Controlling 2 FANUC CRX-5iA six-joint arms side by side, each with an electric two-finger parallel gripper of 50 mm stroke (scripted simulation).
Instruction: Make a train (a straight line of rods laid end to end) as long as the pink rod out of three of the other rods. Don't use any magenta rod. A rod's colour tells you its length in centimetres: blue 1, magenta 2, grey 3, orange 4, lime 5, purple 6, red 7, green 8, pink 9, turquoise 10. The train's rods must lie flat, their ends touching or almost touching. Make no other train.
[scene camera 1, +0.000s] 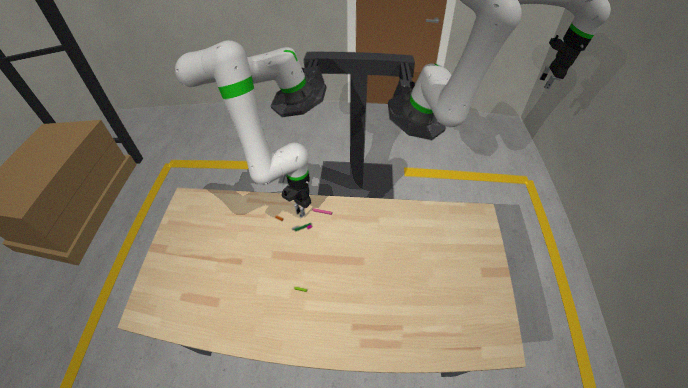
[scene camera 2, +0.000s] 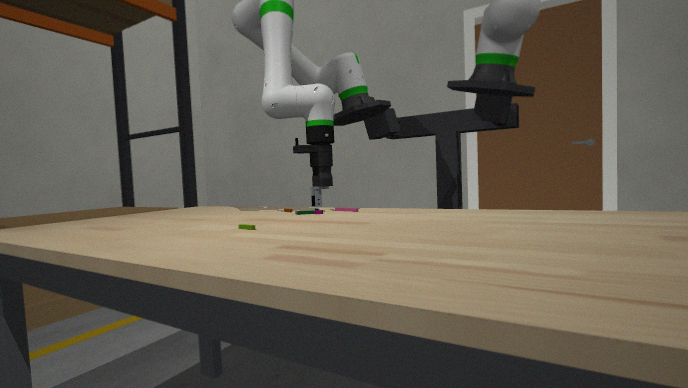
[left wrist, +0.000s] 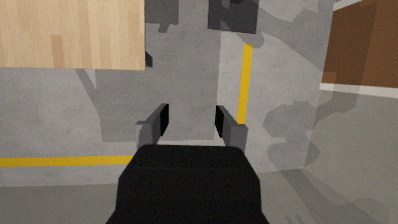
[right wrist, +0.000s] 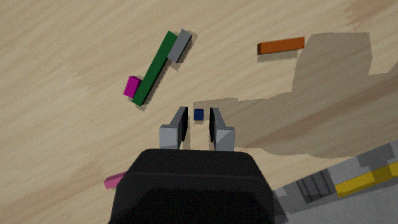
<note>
In view: my left gripper (left wrist: 192, 114), my right gripper (scene camera 2: 316, 206) and a green rod (right wrist: 160, 59).
My right gripper is seen too in the right wrist view (right wrist: 198, 117). The left wrist view misses the green rod: it is out of frame.
</note>
